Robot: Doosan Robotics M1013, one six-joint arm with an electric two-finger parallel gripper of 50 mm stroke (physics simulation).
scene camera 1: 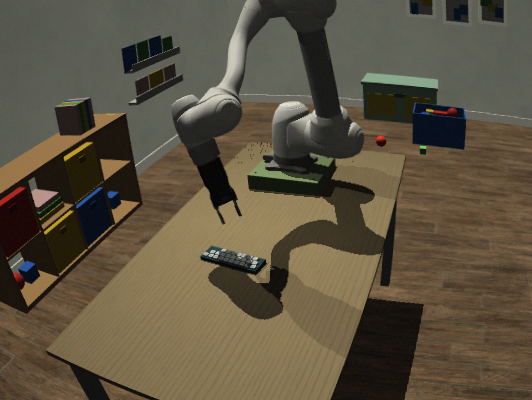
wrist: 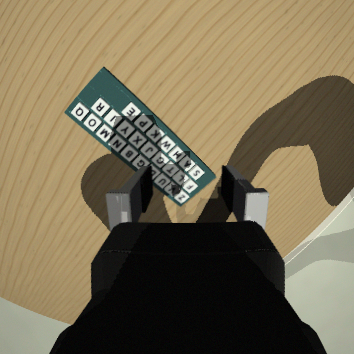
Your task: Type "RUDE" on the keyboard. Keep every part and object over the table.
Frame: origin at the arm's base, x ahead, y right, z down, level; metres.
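Seen in the pictures: gripper, fingertip midpoint: (scene camera 1: 232, 219) (wrist: 186, 179); arm's base, link origin: (scene camera 1: 292, 164).
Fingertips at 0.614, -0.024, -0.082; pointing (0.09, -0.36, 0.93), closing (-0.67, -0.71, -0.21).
Pixels of each thing's top centre, then the offset from my fingertips to it, as dx, dy, dz. Level surfaces: height alone.
- dark teal keyboard, top centre: (wrist: 145, 147) (scene camera 1: 232, 256) +0.035, -0.001, +0.119
- table, surface height: dz +0.137
- R key, top centre: (wrist: 99, 107) +0.027, +0.074, +0.119
- E key, top centre: (wrist: 130, 111) +0.010, +0.042, +0.119
- U key, top centre: (wrist: 162, 181) +0.060, -0.048, +0.119
A dark teal keyboard (scene camera 1: 232, 260) (wrist: 139, 134) with pale letter keys lies flat on the table (scene camera 1: 135, 300) (wrist: 260, 35). In the wrist view it runs diagonally and its letters appear upside down. The R key (wrist: 100, 106) and E key (wrist: 131, 111) show near its upper left end. The U key (wrist: 161, 180) is in shadow near its lower right end. A key between G and U is partly hidden by the left finger, so I cannot read D. My gripper (scene camera 1: 232, 219) (wrist: 186, 179) is open and empty, above the table and higher than the keyboard.
The arm's green base block (scene camera 1: 287, 184) stands at the back of the table. The arm's shadow falls across the table and the keyboard's middle keys. A wooden shelf unit (scene camera 1: 109, 121) stands left of the table. A blue bin (scene camera 1: 439, 131) and a red ball (scene camera 1: 381, 141) are beyond it at right.
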